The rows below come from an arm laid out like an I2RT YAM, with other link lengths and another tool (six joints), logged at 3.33 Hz.
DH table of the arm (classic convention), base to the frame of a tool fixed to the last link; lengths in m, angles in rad. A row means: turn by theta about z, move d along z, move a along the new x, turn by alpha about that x. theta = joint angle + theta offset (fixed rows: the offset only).
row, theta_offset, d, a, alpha
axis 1, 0, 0.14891, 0.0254, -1.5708
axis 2, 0, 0, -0.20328, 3.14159
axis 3, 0.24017, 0, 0.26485, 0
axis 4, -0.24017, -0.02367, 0.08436, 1.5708
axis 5, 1.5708, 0.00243, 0, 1.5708
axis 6, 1.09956, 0.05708, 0.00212, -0.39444
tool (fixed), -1.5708, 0.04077, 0, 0
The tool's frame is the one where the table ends.
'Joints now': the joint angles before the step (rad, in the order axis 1, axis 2, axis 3, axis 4, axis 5, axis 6). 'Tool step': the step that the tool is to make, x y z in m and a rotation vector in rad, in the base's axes. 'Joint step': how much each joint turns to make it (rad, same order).
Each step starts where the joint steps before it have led.
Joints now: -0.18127 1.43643 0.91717 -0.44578 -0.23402 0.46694
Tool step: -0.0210 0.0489 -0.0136 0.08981 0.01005 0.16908
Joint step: 0.10871 -0.04978 -0.10401 0.03264 -0.10653 -0.00093
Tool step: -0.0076 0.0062 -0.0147 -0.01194 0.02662 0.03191
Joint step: 0.01890 0.01319 -0.03531 0.01625 0.00446 -0.01938
